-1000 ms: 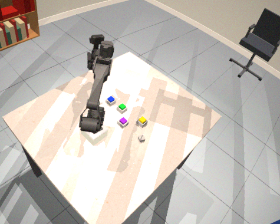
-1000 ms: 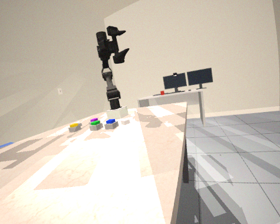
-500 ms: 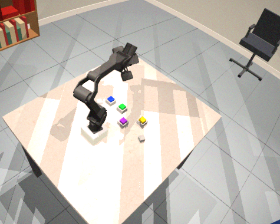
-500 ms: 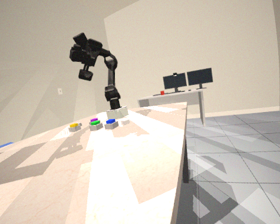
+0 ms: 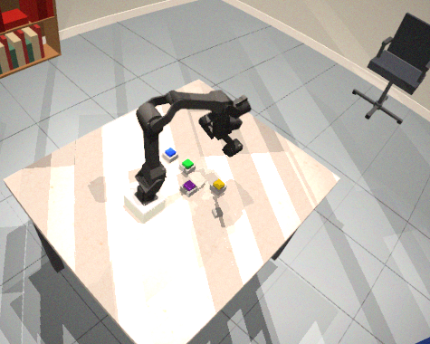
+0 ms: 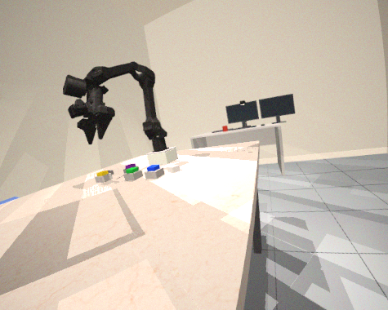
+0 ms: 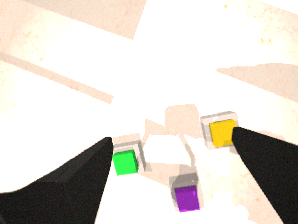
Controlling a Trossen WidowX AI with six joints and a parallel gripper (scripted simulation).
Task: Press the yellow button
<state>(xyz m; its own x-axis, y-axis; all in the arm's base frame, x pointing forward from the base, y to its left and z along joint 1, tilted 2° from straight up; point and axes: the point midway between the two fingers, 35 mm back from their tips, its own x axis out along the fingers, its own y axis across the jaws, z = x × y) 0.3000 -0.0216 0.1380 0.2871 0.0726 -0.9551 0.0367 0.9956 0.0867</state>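
Now: gripper tip 40 mm past the yellow button, 70 mm to the left of it and 130 mm above it. Round my gripper tip: purple button: 140 mm behind, 10 mm to the right, 130 mm below; green button: 70 mm behind, 80 mm to the left, 130 mm below; blue button: 90 mm behind, 170 mm to the left, 130 mm below.
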